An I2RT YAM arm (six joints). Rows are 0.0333 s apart.
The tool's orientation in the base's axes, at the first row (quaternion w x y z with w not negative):
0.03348, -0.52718, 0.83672, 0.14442
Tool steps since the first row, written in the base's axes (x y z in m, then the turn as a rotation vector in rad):
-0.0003, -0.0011, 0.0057, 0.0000, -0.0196, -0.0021
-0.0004, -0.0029, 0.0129, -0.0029, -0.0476, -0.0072
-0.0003, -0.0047, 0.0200, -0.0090, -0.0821, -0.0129
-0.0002, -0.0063, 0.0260, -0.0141, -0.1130, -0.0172
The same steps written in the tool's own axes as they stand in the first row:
-0.0001, 0.0010, -0.0057, 0.0175, -0.0083, -0.0034
0.0000, 0.0019, -0.0131, 0.0443, -0.0181, -0.0060
0.0001, 0.0025, -0.0204, 0.0783, -0.0277, -0.0095
0.0002, 0.0030, -0.0266, 0.1084, -0.0365, -0.0135

